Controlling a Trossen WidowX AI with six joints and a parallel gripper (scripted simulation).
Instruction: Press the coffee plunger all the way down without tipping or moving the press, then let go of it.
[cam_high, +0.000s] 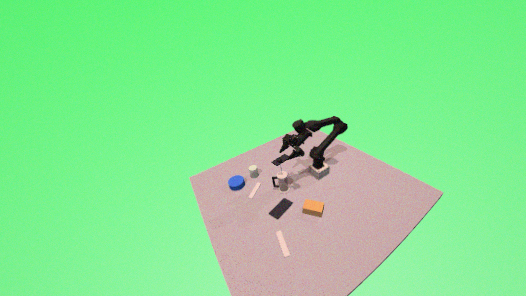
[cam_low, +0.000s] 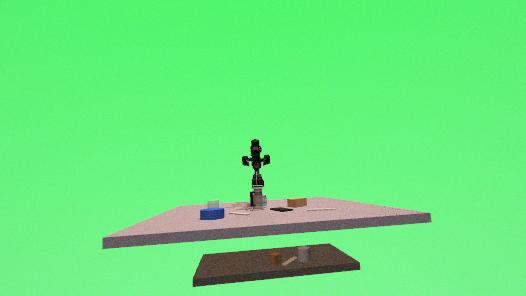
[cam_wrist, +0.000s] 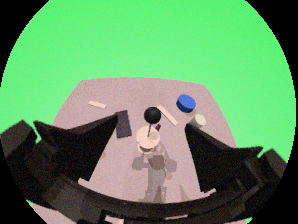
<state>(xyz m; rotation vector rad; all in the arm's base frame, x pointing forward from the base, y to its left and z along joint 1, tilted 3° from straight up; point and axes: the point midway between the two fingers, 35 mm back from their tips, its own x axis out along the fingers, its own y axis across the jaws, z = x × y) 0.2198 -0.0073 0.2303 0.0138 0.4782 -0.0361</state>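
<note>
My gripper tip is 150 mm above the coffee press, 40 mm short of it and 10 mm to the left of it. Also, from my gripper tip: blue disc (290 mm ahead, 250 mm below, 240 mm to the right); pale cup (260 mm to the right, 230 mm below, 140 mm ahead).
</note>
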